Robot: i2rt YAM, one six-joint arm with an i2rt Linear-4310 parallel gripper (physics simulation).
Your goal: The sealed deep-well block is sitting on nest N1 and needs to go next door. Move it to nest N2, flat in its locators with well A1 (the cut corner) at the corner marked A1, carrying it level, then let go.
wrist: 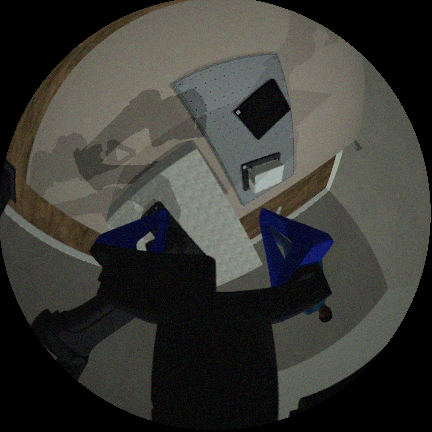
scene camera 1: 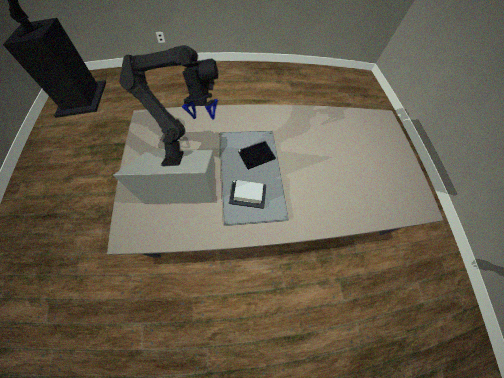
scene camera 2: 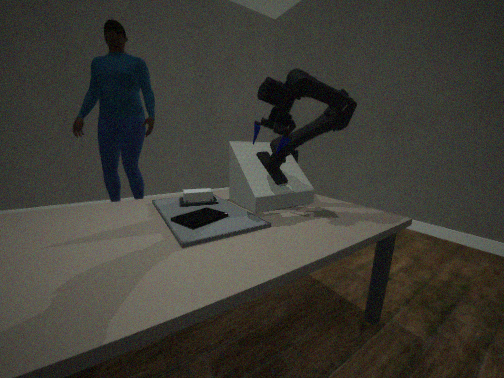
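Where they show: gripper, fingertip midpoint: (wrist: 213, 213) (scene camera 1: 204, 118) (scene camera 2: 264, 148); arm's base, link origin: (wrist: 175, 239) (scene camera 1: 173, 158) (scene camera 2: 271, 167).
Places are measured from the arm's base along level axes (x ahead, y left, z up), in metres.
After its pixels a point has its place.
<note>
The white deep-well block (scene camera 1: 249, 190) @[x 0.318, y -0.140, z -0.101 m] (scene camera 2: 198, 195) @[x 0.329, y -0.098, z -0.114 m] (wrist: 268, 176) @[x 0.315, y -0.124, z -0.101 m] sits on a dark nest (scene camera 1: 247, 204) @[x 0.305, y -0.191, z -0.143 m] (scene camera 2: 184, 202) (wrist: 245, 176) @[x 0.248, y -0.108, z -0.143 m], which I take as N1. The other nest (scene camera 1: 257, 155) @[x 0.394, y 0.071, z -0.143 m] (scene camera 2: 199, 218) @[x 0.409, y 0.108, z -0.143 m] (wrist: 263, 108) @[x 0.384, y 0.085, z -0.143 m], a black plate turned at an angle, bears nothing; I take it as N2. A small pale mark shows at one of its corners in the wrist view. The block's cut corner is too small to make out. My gripper (scene camera 1: 203, 118) @[x 0.147, y 0.128, z 0.092 m] (scene camera 2: 268, 144) @[x 0.147, y 0.128, z 0.092 m] (wrist: 213, 213) @[x 0.147, y 0.128, z 0.092 m] is open and empty, with blue fingers, high up and well apart from both nests.
Both nests are on a grey perforated board (scene camera 1: 230, 167) @[x 0.248, y 0.020, z -0.155 m] (scene camera 2: 245, 225) @[x 0.296, y 0.222, z -0.155 m] (wrist: 220, 135) @[x 0.238, y 0.068, z -0.155 m] on the table (scene camera 1: 350, 170) @[x 0.917, y -0.053, z -0.168 m] (scene camera 2: 125, 280) @[x 0.652, y 0.314, z -0.167 m]. A pale wedge-shaped base (scene camera 1: 175, 185) @[x 0.016, y -0.140, z 0.024 m] (scene camera 2: 242, 175) @[x 0.157, y -0.011, z -0.027 m] (wrist: 200, 195) @[x 0.115, y 0.034, z -0.039 m] carries the arm beside the board. A person (scene camera 2: 122, 100) stands beyond the table.
</note>
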